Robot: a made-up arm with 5 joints.
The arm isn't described. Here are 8 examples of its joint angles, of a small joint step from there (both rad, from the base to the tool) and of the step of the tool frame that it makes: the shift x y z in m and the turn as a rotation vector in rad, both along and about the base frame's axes.
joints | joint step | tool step
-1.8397 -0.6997 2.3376 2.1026 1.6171 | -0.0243 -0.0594 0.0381 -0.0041 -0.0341 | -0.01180 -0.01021 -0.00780 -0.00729 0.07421 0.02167
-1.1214 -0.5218 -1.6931 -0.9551 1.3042 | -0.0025 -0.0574 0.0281 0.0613 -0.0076 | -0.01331 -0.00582 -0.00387 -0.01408 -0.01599 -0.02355
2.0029 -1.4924 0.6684 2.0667 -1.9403 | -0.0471 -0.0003 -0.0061 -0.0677 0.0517 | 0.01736 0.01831 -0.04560 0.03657 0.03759 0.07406
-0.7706 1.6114 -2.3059 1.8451 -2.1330 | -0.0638 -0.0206 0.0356 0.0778 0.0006 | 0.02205 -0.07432 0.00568 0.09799 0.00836 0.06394
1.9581 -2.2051 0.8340 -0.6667 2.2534 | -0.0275 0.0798 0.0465 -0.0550 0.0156 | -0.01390 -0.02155 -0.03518 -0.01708 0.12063 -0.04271
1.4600 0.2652 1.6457 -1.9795 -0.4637 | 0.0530 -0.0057 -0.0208 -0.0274 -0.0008 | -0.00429 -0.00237 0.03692 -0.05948 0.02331 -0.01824
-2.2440 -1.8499 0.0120 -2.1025 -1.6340 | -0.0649 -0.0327 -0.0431 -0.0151 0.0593 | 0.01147 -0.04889 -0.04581 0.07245 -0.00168 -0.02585
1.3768 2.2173 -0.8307 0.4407 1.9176 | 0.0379 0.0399 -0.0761 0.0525 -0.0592 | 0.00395 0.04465 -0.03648 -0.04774 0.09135 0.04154
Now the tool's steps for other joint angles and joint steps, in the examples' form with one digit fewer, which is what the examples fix.
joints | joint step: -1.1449 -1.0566 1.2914 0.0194 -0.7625 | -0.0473 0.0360 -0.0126 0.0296 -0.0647
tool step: -0.0127 0.0015 0.0441 -0.0029 -0.0144 -0.0128
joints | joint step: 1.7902 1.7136 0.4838 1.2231 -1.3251 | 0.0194 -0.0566 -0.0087 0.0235 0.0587
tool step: -0.0280 0.0085 -0.0178 -0.0478 -0.1139 0.0250
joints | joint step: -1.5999 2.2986 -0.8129 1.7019 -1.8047 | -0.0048 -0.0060 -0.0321 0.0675 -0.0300
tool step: 0.0038 -0.0123 0.0091 -0.0071 -0.0624 -0.0443
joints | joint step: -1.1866 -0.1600 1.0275 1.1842 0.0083 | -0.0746 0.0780 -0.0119 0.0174 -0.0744
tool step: -0.0237 -0.0057 0.0518 0.0051 -0.0958 0.0269
